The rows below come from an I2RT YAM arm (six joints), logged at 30 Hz.
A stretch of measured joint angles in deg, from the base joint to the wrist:
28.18 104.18 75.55 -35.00 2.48 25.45
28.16 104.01 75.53 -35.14 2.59 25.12
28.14 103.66 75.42 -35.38 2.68 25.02
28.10 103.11 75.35 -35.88 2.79 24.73
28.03 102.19 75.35 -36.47 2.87 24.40
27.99 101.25 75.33 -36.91 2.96 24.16
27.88 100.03 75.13 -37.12 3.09 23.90
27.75 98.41 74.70 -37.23 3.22 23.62
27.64 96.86 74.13 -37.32 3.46 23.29
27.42 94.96 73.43 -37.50 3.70 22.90
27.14 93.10 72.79 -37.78 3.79 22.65
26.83 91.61 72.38 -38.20 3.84 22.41
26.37 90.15 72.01 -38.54 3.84 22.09
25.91 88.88 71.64 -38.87 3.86 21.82
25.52 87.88 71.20 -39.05 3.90 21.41
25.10 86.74 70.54 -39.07 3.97 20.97
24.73 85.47 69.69 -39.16 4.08 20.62
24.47 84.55 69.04 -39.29 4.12 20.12
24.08 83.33 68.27 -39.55 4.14 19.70
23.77 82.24 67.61 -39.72 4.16 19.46
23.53 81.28 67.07 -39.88 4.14 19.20
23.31 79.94 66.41 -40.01 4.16 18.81
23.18 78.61 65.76 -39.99 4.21 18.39
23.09 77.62 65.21 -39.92 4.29 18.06
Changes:
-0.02 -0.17 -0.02 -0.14 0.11 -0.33
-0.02 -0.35 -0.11 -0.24 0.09 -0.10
-0.04 -0.55 -0.07 -0.50 0.11 -0.29
-0.07 -0.92 0.00 -0.59 0.08 -0.33
-0.04 -0.94 -0.02 -0.44 0.09 -0.24
-0.11 -1.22 -0.20 -0.21 0.13 -0.26
-0.13 -1.62 -0.43 -0.11 0.13 -0.28
-0.11 -1.55 -0.57 -0.09 0.24 -0.33
-0.22 -1.90 -0.70 -0.18 0.24 -0.39
-0.28 -1.86 -0.64 -0.28 0.09 -0.25
-0.31 -1.49 -0.41 -0.42 0.05 -0.24
-0.46 -1.46 -0.37 -0.34 0.00 -0.32
-0.46 -1.27 -0.37 -0.33 0.02 -0.27
-0.39 -1.00 -0.44 -0.18 0.04 -0.41
-0.42 -1.14 -0.66 -0.02 0.07 -0.44
-0.37 -1.27 -0.85 -0.09 0.11 -0.35
-0.26 -0.92 -0.65 -0.13 0.04 -0.50
-0.39 -1.22 -0.77 -0.26 0.02 -0.42
-0.31 -1.09 -0.66 -0.17 0.02 -0.24
-0.24 -0.96 -0.54 -0.16 -0.02 -0.26
-0.22 -1.34 -0.66 -0.13 0.02 -0.39
-0.13 -1.33 -0.65 0.02 0.05 -0.42
-0.09 -0.99 -0.55 0.07 0.08 -0.33

